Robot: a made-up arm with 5 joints.
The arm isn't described. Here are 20 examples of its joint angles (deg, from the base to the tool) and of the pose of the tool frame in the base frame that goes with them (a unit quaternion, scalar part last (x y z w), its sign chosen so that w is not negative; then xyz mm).
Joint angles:
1: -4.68 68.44 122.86 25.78 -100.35
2: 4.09 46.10 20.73 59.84 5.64
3: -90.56 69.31 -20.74 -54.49 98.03
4: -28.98 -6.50 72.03 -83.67 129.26
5: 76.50 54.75 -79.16 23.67 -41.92
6: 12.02 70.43 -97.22 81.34 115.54
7: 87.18 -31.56 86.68 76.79 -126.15
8: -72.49 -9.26 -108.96 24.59 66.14
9: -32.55 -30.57 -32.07 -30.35 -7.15
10: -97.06 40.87 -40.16 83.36 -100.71
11: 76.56 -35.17 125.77 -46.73 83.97
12: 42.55 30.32 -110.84 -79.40 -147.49
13: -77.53 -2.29 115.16 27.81 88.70
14: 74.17 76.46 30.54 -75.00 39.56
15: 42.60 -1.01 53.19 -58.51 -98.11
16: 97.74 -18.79 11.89 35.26 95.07
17: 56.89 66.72 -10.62 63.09 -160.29
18: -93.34 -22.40 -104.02 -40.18 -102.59
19: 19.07 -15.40 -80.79 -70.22 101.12
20: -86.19 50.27 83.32 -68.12 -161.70
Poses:
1: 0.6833 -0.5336 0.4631 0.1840 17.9 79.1 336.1
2: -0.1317 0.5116 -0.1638 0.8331 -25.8 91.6 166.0
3: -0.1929 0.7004 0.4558 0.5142 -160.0 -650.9 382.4
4: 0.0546 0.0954 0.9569 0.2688 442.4 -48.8 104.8
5: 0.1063 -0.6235 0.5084 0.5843 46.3 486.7 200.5
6: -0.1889 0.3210 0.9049 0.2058 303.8 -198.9 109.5
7: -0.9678 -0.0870 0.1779 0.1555 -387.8 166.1 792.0
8: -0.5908 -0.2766 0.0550 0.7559 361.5 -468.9 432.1
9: -0.1191 -0.5133 -0.2575 0.8100 580.0 -89.1 465.6
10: 0.2035 -0.3338 0.9092 0.1436 -30.8 -215.9 42.3
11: -0.3655 -0.5702 -0.6390 0.3647 -399.1 69.9 402.6
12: -0.9491 0.3091 -0.0396 0.0453 -199.3 235.0 601.3
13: 0.9676 -0.0294 -0.0132 0.2502 203.6 -122.8 590.3
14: 0.6524 0.2007 -0.7274 0.0708 326.4 450.7 306.9
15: -0.0907 -0.2278 -0.1142 0.9627 94.2 447.9 91.5
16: -0.2853 -0.4467 -0.8186 0.2212 -487.4 41.5 322.7
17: -0.3258 -0.5038 -0.7292 0.3291 122.0 -19.0 152.3
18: 0.2134 0.8341 0.3611 0.3582 27.8 -415.3 772.3
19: -0.7918 -0.4185 0.3352 0.2923 222.2 213.6 754.3
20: 0.6618 -0.0099 0.7250 0.1906 -325.3 -408.7 109.7
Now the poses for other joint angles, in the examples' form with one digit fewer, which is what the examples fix.
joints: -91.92 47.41 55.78 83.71 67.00
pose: 0.723 0.043 -0.623 0.296 217 -222 322
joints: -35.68 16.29 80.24 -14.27 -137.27
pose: -0.609 0.280 -0.704 0.234 49 -34 151
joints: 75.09 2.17 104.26 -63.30 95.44
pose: -0.127 -0.463 -0.833 0.275 -206 162 102
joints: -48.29 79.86 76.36 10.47 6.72
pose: -0.094 0.694 -0.538 0.469 -162 -176 288
